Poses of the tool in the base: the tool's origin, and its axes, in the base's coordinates. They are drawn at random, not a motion.
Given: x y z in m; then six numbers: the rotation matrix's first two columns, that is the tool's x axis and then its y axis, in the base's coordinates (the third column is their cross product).
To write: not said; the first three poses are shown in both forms.
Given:
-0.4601, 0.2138, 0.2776, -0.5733, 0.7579, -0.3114, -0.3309, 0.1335, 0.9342
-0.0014, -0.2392, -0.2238, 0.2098, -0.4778, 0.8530, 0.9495, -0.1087, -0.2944
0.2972, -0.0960, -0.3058, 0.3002, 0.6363, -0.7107, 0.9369, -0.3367, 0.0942
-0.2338, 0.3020, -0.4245, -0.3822, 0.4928, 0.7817, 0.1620, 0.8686, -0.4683
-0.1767, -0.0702, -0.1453, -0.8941, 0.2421, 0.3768, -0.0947, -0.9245, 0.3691
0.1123, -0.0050, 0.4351, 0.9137, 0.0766, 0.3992, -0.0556, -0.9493, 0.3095
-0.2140, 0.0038, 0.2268, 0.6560, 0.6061, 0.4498, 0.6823, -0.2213, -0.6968
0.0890, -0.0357, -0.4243, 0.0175, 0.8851, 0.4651, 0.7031, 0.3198, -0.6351
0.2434, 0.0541, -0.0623, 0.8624, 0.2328, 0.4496, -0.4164, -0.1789, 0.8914
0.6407, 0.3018, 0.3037, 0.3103, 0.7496, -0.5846, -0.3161, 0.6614, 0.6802
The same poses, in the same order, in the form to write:
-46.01, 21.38, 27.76, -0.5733, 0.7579, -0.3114, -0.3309, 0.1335, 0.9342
-0.14, -23.92, -22.38, 0.2098, -0.4778, 0.8530, 0.9495, -0.1087, -0.2944
29.72, -9.60, -30.58, 0.3002, 0.6363, -0.7107, 0.9369, -0.3367, 0.0942
-23.38, 30.20, -42.45, -0.3822, 0.4928, 0.7817, 0.1620, 0.8686, -0.4683
-17.67, -7.02, -14.53, -0.8941, 0.2421, 0.3768, -0.0947, -0.9245, 0.3691
11.23, -0.50, 43.51, 0.9137, 0.0766, 0.3992, -0.0556, -0.9493, 0.3095
-21.40, 0.38, 22.68, 0.6560, 0.6061, 0.4498, 0.6823, -0.2213, -0.6968
8.90, -3.57, -42.43, 0.0175, 0.8851, 0.4651, 0.7031, 0.3198, -0.6351
24.34, 5.41, -6.23, 0.8624, 0.2328, 0.4496, -0.4164, -0.1789, 0.8914
64.07, 30.18, 30.37, 0.3103, 0.7496, -0.5846, -0.3161, 0.6614, 0.6802

